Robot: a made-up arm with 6 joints. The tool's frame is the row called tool.
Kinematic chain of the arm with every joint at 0, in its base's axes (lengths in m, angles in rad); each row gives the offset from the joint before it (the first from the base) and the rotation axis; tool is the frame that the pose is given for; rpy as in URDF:
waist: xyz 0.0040 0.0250 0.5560 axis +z
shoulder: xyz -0.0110 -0.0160 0.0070 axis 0.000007 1 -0.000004
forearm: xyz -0.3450 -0.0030 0.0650 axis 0.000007 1 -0.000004
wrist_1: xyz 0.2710 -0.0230 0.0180 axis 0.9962 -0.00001 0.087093
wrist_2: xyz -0.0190 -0.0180 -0.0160 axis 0.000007 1 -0.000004
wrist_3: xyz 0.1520 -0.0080 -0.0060 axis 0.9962 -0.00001 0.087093
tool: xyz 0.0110 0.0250 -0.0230 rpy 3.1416 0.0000 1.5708
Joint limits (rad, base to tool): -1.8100..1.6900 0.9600..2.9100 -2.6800..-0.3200 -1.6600..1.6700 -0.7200..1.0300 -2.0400..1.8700
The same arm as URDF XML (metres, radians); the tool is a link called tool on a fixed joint. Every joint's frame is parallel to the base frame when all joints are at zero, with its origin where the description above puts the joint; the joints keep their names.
<robot name="arm">
<link name="base"/>
<link name="link1"/>
<link name="link2"/>
<link name="link3"/>
<link name="link4"/>
<link name="link5"/>
<link name="link6"/>
<link name="tool"/>
<joint name="waist" type="revolute"><parent link="base"/><child link="link1"/><origin xyz="0.004 0.025 0.556" rpy="0 0 0"/><axis xyz="0 0 1"/><limit lower="-1.81" upper="1.69"/></joint>
<joint name="shoulder" type="revolute"><parent link="link1"/><child link="link2"/><origin xyz="-0.011 -0.016 0.007" rpy="0 0 0"/><axis xyz="0 1 0"/><limit lower="0.96" upper="2.91"/></joint>
<joint name="forearm" type="revolute"><parent link="link2"/><child link="link3"/><origin xyz="-0.345 -0.003 0.065" rpy="0 0 0"/><axis xyz="0 1 0"/><limit lower="-2.68" upper="-0.32"/></joint>
<joint name="wrist_1" type="revolute"><parent link="link3"/><child link="link4"/><origin xyz="0.271 -0.023 0.018" rpy="0 0 0"/><axis xyz="0.9962 0 0.0871"/><limit lower="-1.66" upper="1.67"/></joint>
<joint name="wrist_2" type="revolute"><parent link="link4"/><child link="link5"/><origin xyz="-0.019 -0.018 -0.016" rpy="0 0 0"/><axis xyz="0 1 0"/><limit lower="-0.72" upper="1.03"/></joint>
<joint name="wrist_3" type="revolute"><parent link="link5"/><child link="link6"/><origin xyz="0.152 -0.008 -0.006" rpy="0 0 0"/><axis xyz="0.9962 0 0.0871"/><limit lower="-2.04" upper="1.87"/></joint>
<joint name="tool_fixed" type="fixed"><parent link="link6"/><child link="tool"/><origin xyz="0.011 0.025 -0.023" rpy="-3.1416 0 1.5708"/></joint>
</robot>

